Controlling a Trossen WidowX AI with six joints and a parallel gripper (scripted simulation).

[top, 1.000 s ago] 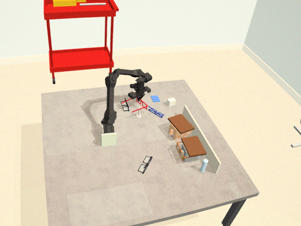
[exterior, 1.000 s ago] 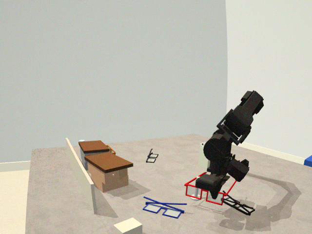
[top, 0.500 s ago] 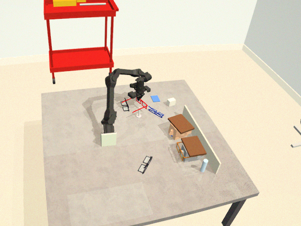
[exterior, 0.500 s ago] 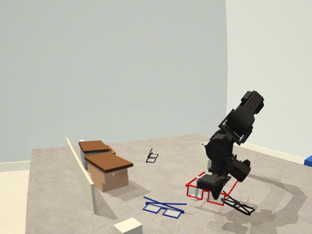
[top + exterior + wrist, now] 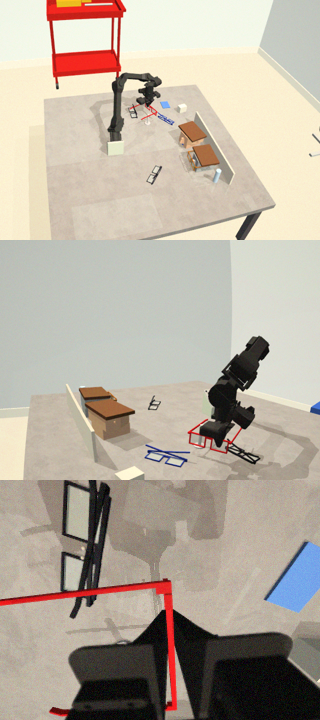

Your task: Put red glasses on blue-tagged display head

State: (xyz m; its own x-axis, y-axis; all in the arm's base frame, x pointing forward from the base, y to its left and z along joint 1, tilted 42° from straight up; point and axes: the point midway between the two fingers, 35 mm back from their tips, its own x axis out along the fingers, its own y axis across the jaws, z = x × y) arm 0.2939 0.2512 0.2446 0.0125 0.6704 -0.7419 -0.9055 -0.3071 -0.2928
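The white post lies 20 mm behind my gripper tip, 120 mm to the right of it and 40 mm below it. The rest, counted from my gripper tip: blue card (170 mm ahead, 80 mm to the left, 60 mm below); then skin-coloured display head (200 mm ahead, 360 mm to the right); then cream cube (270 mm ahead, 10 mm to the right, 40 mm below).
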